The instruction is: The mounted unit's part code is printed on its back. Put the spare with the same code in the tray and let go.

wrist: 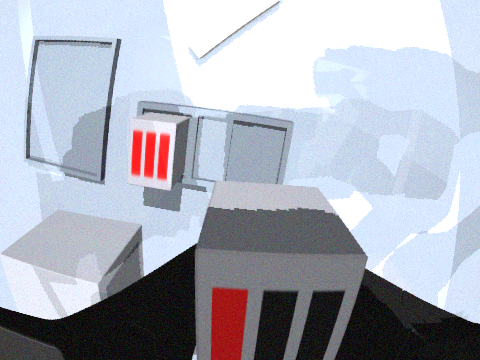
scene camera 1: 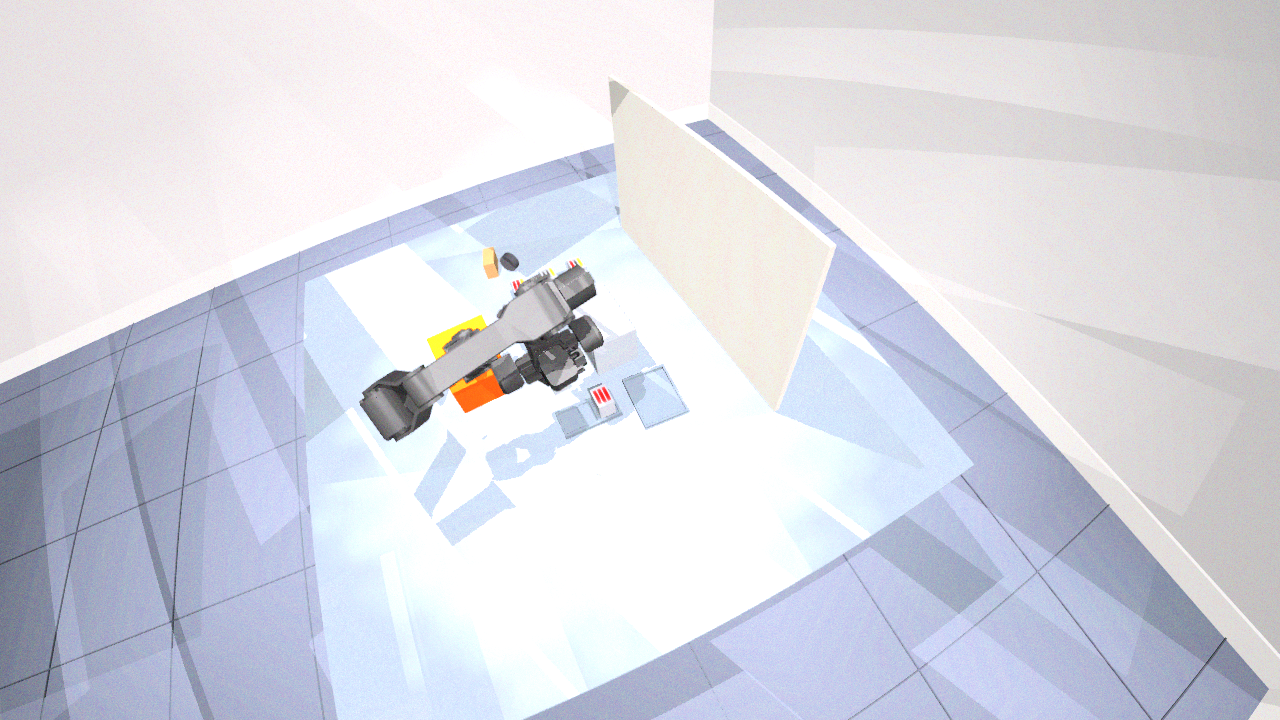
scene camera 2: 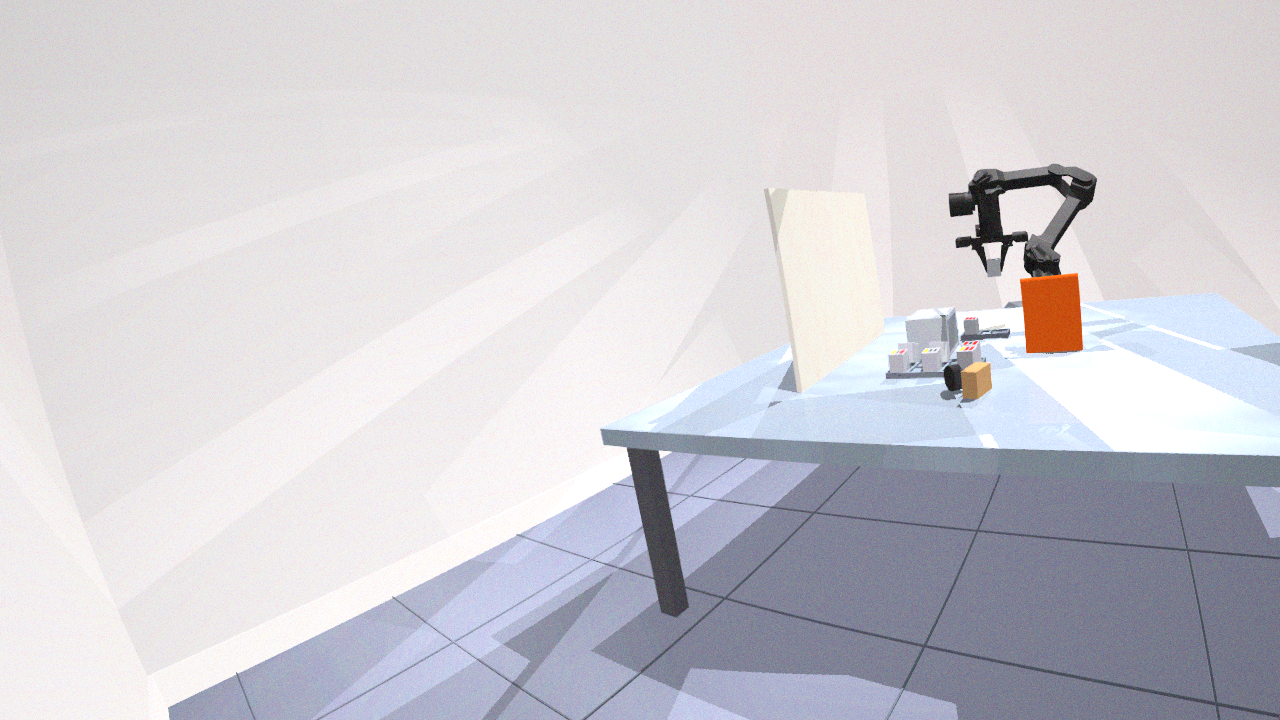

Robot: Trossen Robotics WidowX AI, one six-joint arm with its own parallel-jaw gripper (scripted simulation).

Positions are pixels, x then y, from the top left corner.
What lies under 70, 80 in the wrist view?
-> A flat grey tray.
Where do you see a tan block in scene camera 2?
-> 976, 379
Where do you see a tall cream board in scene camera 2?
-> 822, 239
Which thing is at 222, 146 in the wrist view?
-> A low rack.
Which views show the gripper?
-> The wrist view, scene camera 1 and scene camera 2: all of them.
